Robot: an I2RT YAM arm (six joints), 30 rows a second.
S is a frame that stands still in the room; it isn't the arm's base.
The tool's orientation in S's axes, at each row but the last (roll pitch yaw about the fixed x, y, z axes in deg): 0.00, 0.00, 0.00; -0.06, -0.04, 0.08; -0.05, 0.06, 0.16; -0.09, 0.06, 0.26; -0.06, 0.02, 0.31; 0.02, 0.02, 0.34; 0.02, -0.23, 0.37; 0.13, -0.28, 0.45; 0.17, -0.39, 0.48
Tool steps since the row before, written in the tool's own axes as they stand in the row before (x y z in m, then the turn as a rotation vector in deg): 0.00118, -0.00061, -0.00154, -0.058, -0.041, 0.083; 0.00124, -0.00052, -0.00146, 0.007, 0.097, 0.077; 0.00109, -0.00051, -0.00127, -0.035, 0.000, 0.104; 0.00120, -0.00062, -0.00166, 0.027, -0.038, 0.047; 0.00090, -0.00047, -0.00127, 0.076, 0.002, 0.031; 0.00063, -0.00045, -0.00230, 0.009, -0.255, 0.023; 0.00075, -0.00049, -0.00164, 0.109, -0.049, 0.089; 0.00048, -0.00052, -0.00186, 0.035, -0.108, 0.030; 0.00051, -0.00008, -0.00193, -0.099, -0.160, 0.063
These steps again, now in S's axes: 0.00118, -0.00061, -0.00154, -0.058, -0.041, 0.083; 0.00124, -0.00052, -0.00146, 0.007, 0.097, 0.077; 0.00109, -0.00051, -0.00127, -0.035, 0.000, 0.104; 0.00120, -0.00062, -0.00166, 0.027, -0.038, 0.047; 0.00090, -0.00047, -0.00127, 0.076, 0.002, 0.031; 0.00063, -0.00045, -0.00230, 0.011, -0.255, 0.023; 0.00076, -0.00048, -0.00164, 0.109, -0.048, 0.089; 0.00049, -0.00051, -0.00186, 0.036, -0.108, 0.030; 0.00052, -0.00007, -0.00193, -0.098, -0.161, 0.062
